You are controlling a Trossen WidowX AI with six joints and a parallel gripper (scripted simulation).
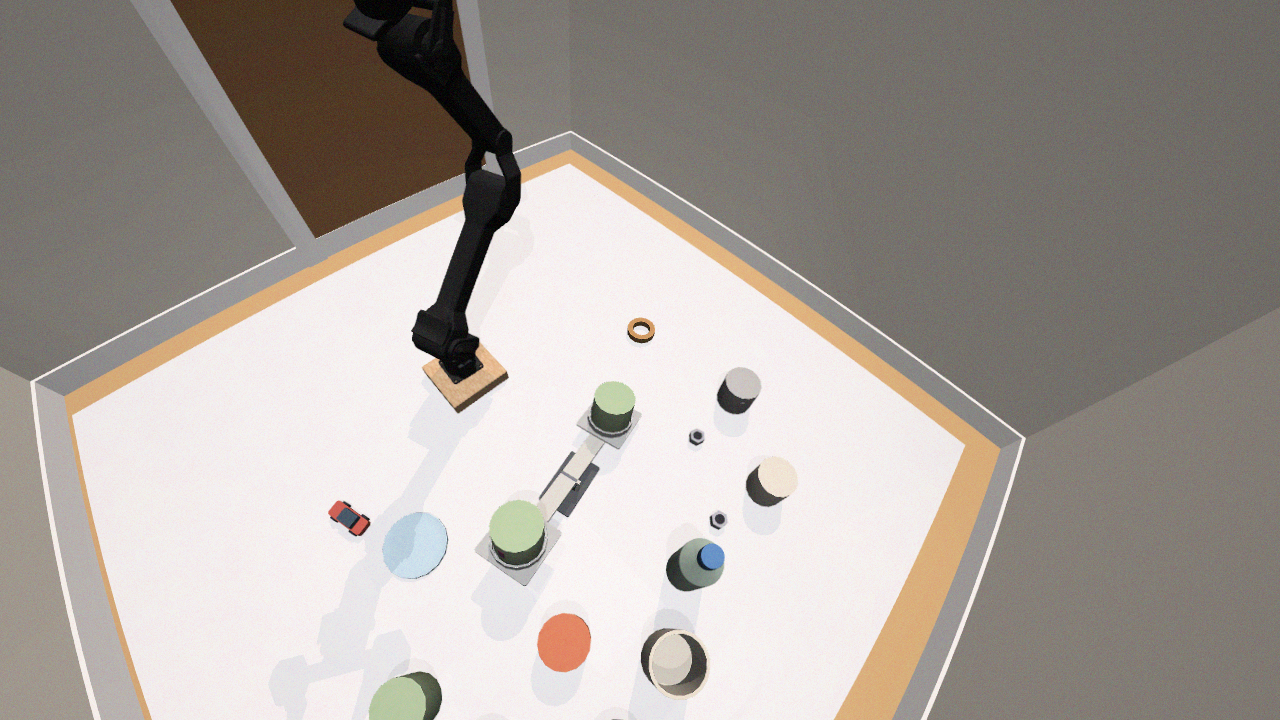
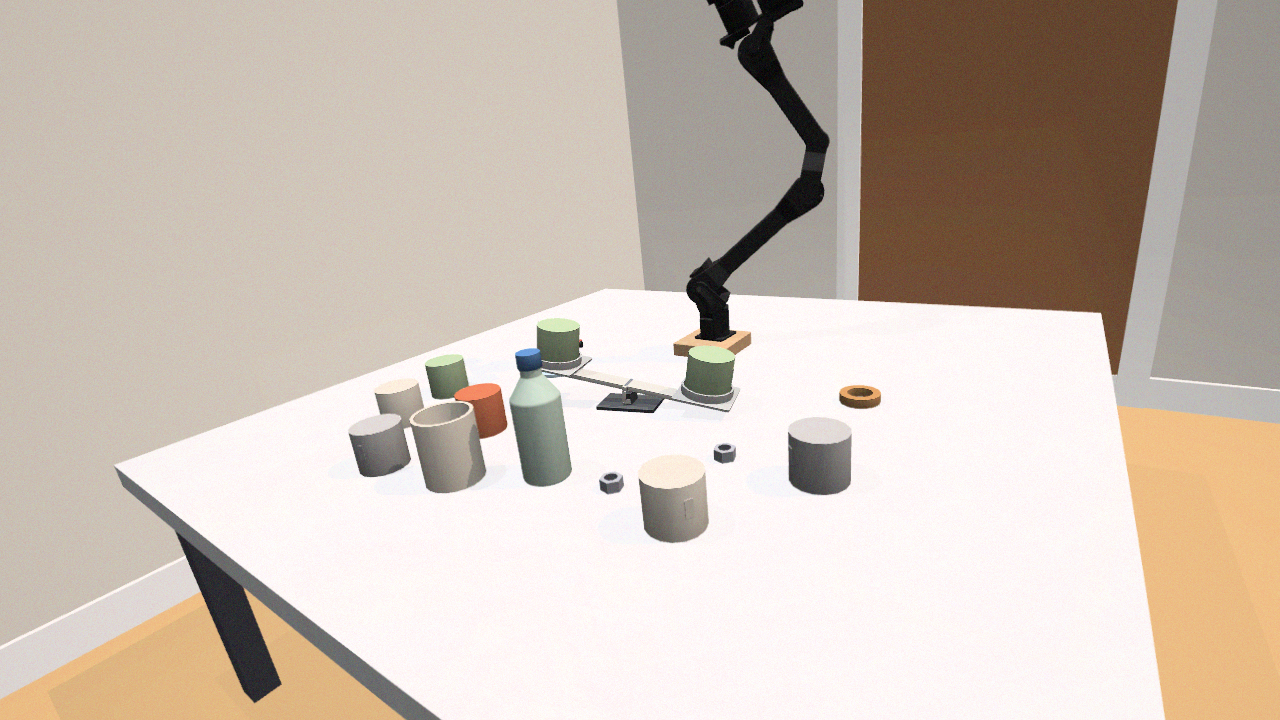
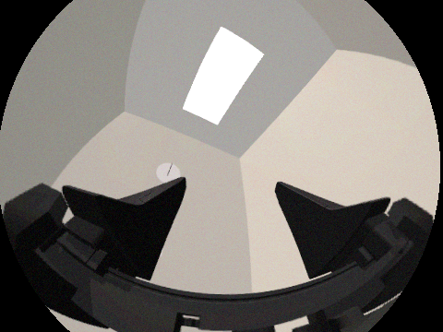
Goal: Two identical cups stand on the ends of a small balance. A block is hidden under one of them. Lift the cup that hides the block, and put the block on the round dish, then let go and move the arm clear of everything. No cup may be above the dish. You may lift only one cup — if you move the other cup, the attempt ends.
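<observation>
My gripper tip is now 72 cm above the pale green block, 22 cm short of it and 11 cm to the right of it. The rest, counted from my gripper tip: bottle (65 cm below, 49 cm ahead, 3 cm to the left); then dish (76 cm below, 26 cm to the right, 17 cm ahead); then red toy car (75 cm below, 33 cm to the right, 7 cm ahead).
</observation>
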